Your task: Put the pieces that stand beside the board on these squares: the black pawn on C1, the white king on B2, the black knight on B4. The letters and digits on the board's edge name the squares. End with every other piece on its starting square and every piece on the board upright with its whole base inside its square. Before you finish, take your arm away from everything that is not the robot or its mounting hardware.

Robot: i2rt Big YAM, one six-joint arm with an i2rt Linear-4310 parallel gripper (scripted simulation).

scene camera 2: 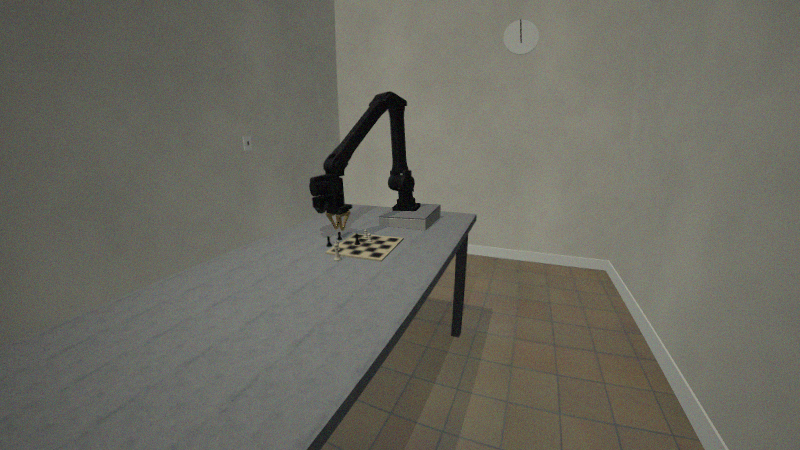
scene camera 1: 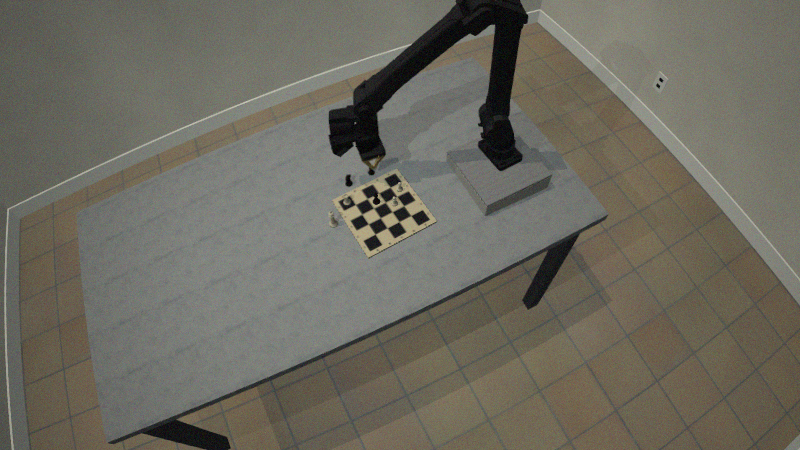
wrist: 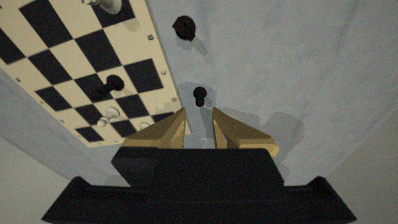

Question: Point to a chessboard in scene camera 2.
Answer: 381, 246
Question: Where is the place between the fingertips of the gripper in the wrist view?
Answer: At 199, 111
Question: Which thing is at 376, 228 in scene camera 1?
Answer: A chessboard.
